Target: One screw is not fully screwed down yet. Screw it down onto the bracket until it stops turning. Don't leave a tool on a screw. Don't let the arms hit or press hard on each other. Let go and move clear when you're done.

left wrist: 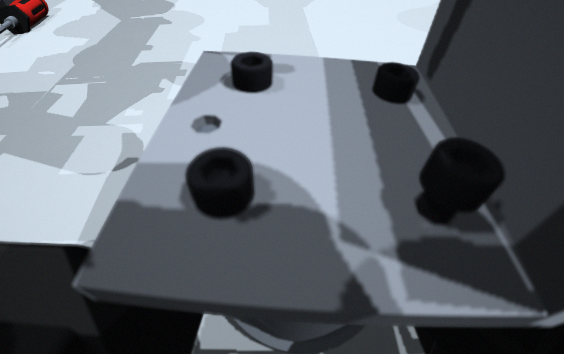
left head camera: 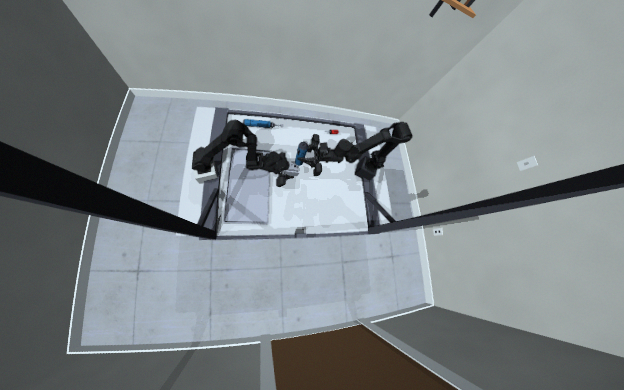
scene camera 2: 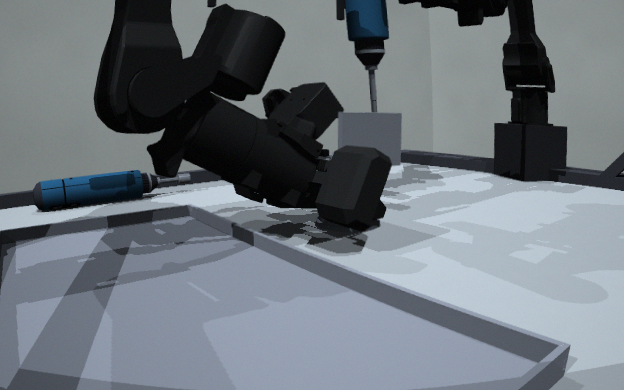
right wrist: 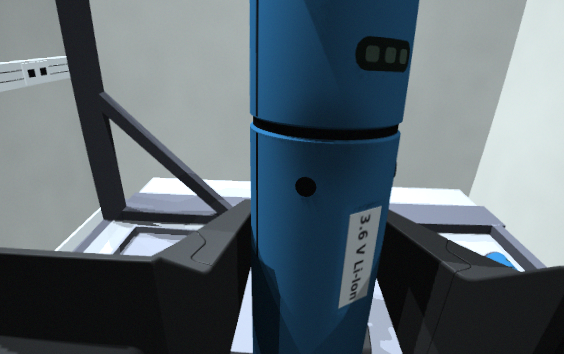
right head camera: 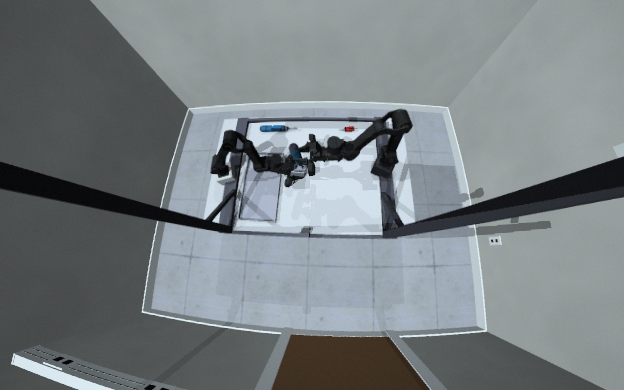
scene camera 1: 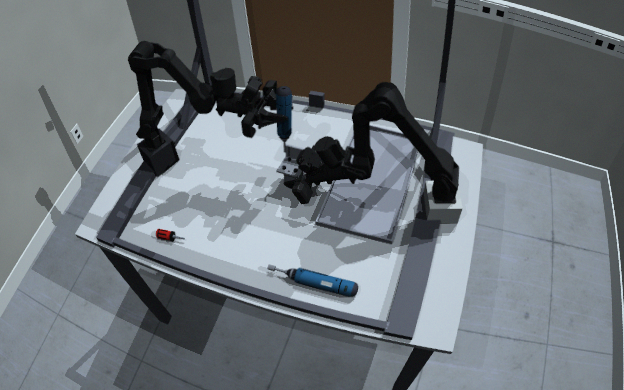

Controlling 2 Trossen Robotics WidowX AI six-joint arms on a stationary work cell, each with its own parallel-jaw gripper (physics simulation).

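Places are measured from the left arm's base along level axes (x left, y ahead, z down), in metres.
Pixels of known places: left gripper, fingertip midpoint: (scene camera 1: 287,176); right gripper, fingertip midpoint: (left head camera: 297,154) (right wrist: 310,213) (right head camera: 292,155) (scene camera 1: 290,113); left arm's base, origin of the base link: (left head camera: 203,167) (right head camera: 223,171) (scene camera 1: 444,194); right arm's base, origin of the base link: (left head camera: 370,165) (scene camera 2: 530,124) (right head camera: 386,162) (scene camera 1: 154,142).
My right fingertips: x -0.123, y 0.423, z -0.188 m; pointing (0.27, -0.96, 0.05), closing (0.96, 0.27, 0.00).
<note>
For each thing: its middle in the pictures, then the offset to it from my right fingertips.
- grey metal bracket, body centre: (left wrist: 342,47) (scene camera 2: 349,138) (scene camera 1: 292,161) (left head camera: 292,167) (right head camera: 298,168) dx +0.010, dy +0.009, dz +0.176 m
- black screw, body centre: (left wrist: 442,198) dx +0.000, dy -0.014, dz +0.192 m
- second blue power screwdriver, body centre: (scene camera 2: 113,187) (scene camera 1: 312,279) (left head camera: 263,124) (right head camera: 278,128) dx +0.354, dy -0.058, dz +0.240 m
- small red screwdriver, body centre: (left wrist: 17,18) (scene camera 1: 170,235) (left head camera: 331,131) dx +0.229, dy +0.361, dz +0.245 m
The grey metal bracket (scene camera 1: 280,171) (left wrist: 280,130) has a flat plate and an upright wall. In the left wrist view, a black screw (left wrist: 462,170) at the right stands higher than the others, its shank showing. My left gripper (scene camera 1: 296,176) is shut on the bracket; its fingertips are partly hidden. My right gripper (scene camera 1: 281,118) (right wrist: 310,213) is shut on a blue power screwdriver (scene camera 1: 284,107) (scene camera 2: 367,20) (right wrist: 325,165), held nearly upright, bit down. In scene camera 2 the bit tip is hidden behind the upright wall; the bit does not show in the left wrist view.
A second blue power screwdriver (left head camera: 257,123) (scene camera 1: 322,281) (scene camera 2: 90,189) with a socket-like end lies on the table. A small red screwdriver (left head camera: 334,132) (scene camera 1: 165,234) lies near the same long edge. A shallow grey tray (scene camera 2: 400,295) lies beneath the left arm. The two grippers are close together.
</note>
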